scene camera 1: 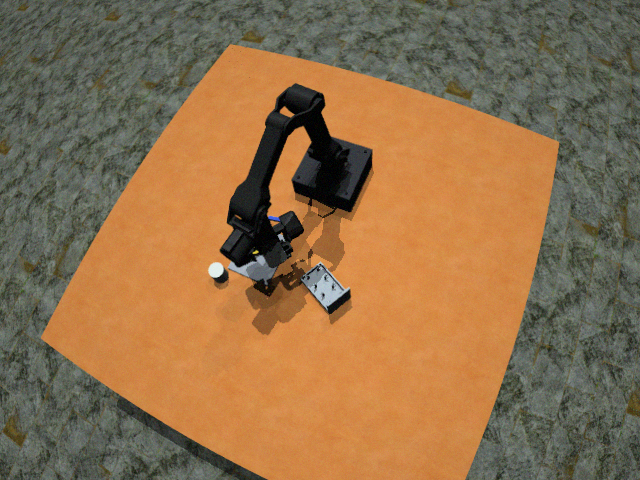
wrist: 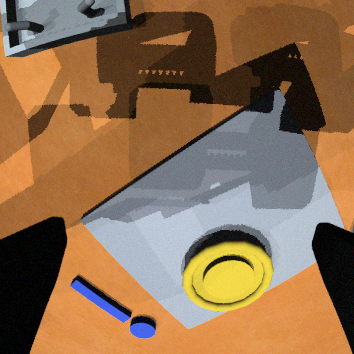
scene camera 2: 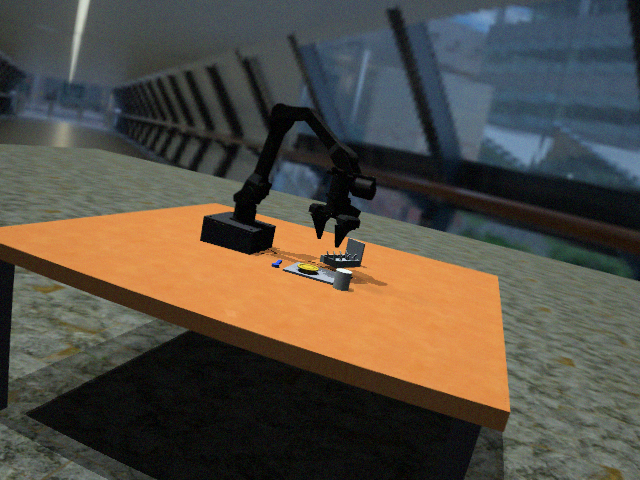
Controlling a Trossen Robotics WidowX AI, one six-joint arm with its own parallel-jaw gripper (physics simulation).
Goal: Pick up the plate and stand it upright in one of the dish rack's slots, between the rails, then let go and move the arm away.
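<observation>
The yellow round plate (scene camera 1: 255,252) (scene camera 2: 308,267) (wrist: 227,280) lies flat on a grey board, close to one edge; in scene camera 1 the arm hides most of it. My gripper (scene camera 2: 328,241) (wrist: 194,235) is open and empty, pointing down above the board. In the wrist view the plate shows between the two fingers, nearer the right one. The grey dish rack (scene camera 1: 339,301) (scene camera 2: 355,248) (wrist: 65,41) stands on the table apart from the board, with short upright pegs and a taller panel at one end. Its slots hold no plate.
The grey board (scene camera 1: 240,269) (scene camera 2: 323,275) (wrist: 150,250) lies under the plate. A white cup (scene camera 1: 216,269) (scene camera 2: 341,279) stands beside the board. A blue spoon-like piece (scene camera 1: 273,218) (scene camera 2: 277,263) (wrist: 100,301) lies on the table on the robot base's side of the board.
</observation>
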